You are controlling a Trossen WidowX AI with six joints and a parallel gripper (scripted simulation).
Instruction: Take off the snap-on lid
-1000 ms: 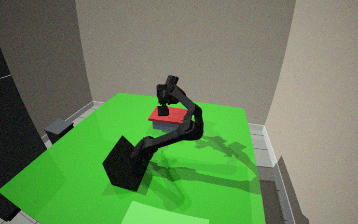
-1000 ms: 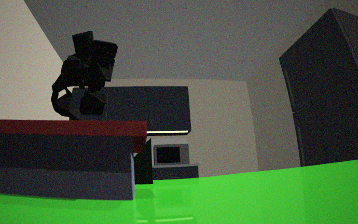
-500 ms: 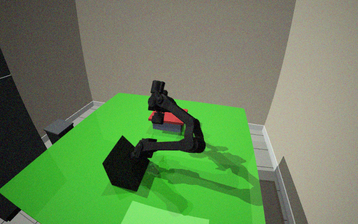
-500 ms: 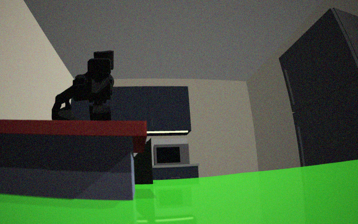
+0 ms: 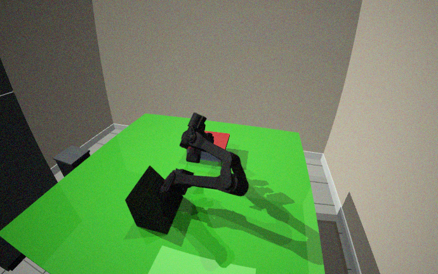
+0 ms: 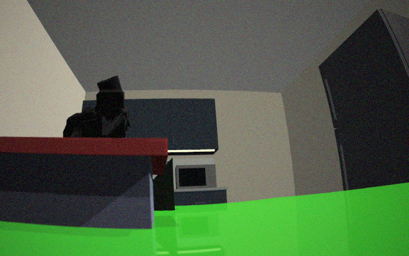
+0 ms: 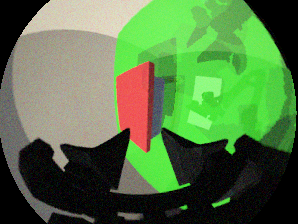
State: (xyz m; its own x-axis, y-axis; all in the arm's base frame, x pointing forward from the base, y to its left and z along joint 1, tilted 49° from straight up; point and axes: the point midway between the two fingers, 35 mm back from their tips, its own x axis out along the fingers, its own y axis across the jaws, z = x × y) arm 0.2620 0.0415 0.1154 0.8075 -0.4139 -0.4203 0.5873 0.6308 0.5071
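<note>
Right now my gripper tip is 13 cm short of the red lid, 1 cm to the right of it and 4 cm above it. Also, from my gripper tip: blue-grey storage box 13 cm ahead, 1 cm to the left, 9 cm below.
</note>
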